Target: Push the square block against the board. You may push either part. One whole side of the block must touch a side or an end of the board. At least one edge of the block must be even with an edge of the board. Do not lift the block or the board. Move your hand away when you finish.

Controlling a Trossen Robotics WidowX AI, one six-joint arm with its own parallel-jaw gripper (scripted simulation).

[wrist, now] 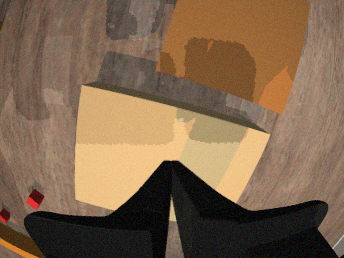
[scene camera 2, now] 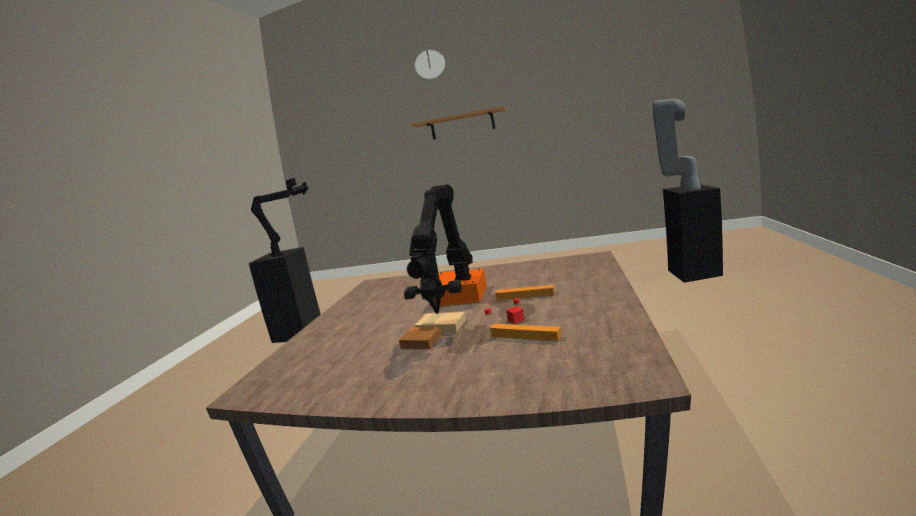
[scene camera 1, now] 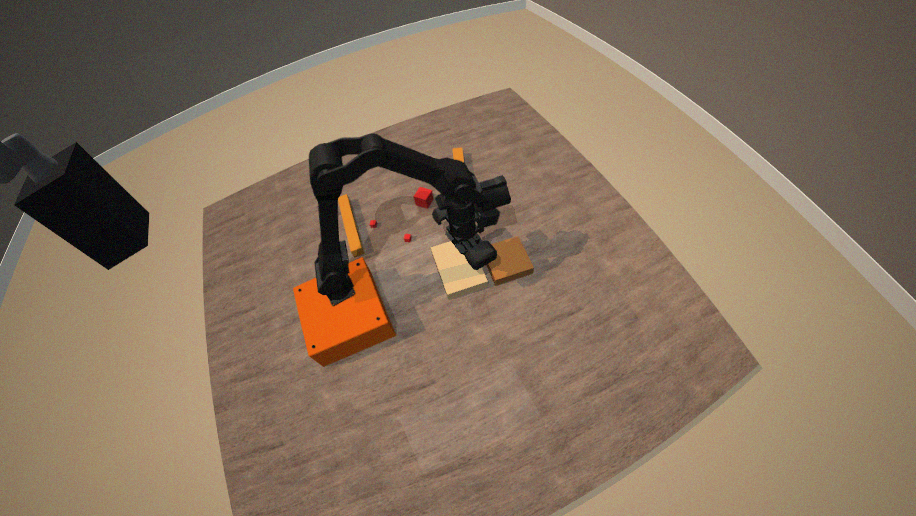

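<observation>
Scene camera 1 shows me my gripper [scene camera 1: 465, 253], which is shut and holds nothing, along with a board [scene camera 1: 458, 277], a brown square block [scene camera 1: 512, 262] and an orange bar [scene camera 1: 353, 237]. In the wrist view I see the board [wrist: 122, 135], the brown square block [wrist: 255, 57] and my gripper [wrist: 170, 167]. Through scene camera 2 I find an orange bar [scene camera 2: 533, 332], and there too are the brown square block [scene camera 2: 417, 337] and my gripper [scene camera 2: 437, 313].
</observation>
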